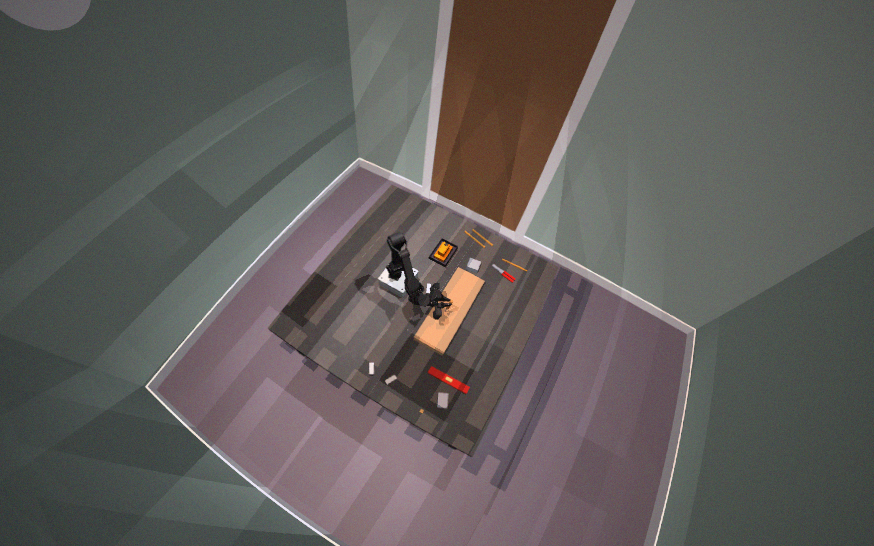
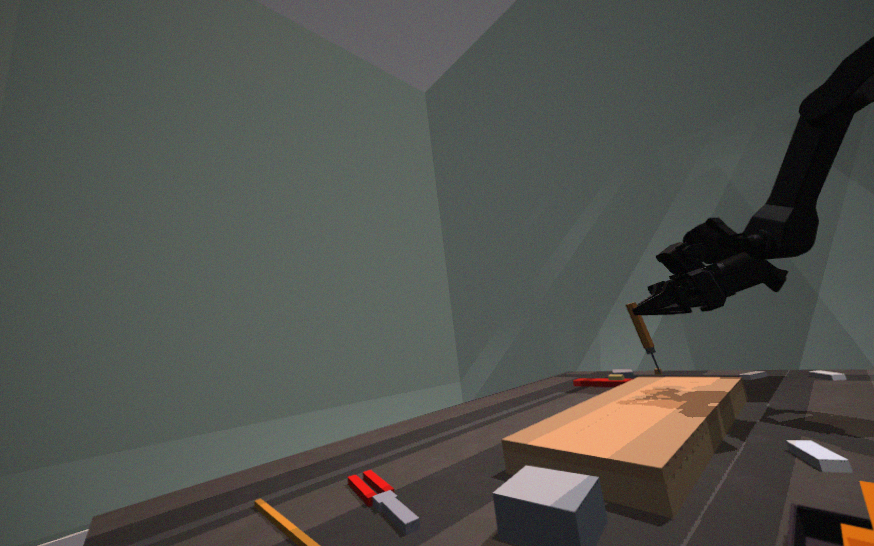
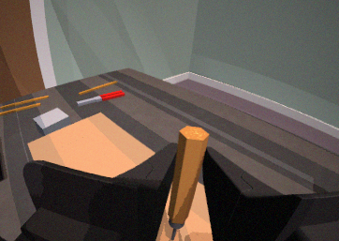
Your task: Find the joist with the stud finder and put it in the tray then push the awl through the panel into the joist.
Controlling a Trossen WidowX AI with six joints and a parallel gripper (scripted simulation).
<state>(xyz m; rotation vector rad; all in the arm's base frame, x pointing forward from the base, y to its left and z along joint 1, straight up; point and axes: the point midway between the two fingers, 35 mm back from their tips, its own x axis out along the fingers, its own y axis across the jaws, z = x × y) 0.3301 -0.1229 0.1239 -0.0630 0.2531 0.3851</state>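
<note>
My gripper tip is now 60 mm above the yellow-handled awl, 10 mm to the left of it and 10 mm past it. The rest, counted from my gripper tip: grey block 370 mm to the left, 170 mm below, 50 mm ahead; red level 350 mm to the right, 170 mm below, 120 mm ahead; dark tray 400 mm to the left, 170 mm below, 150 mm behind.
</note>
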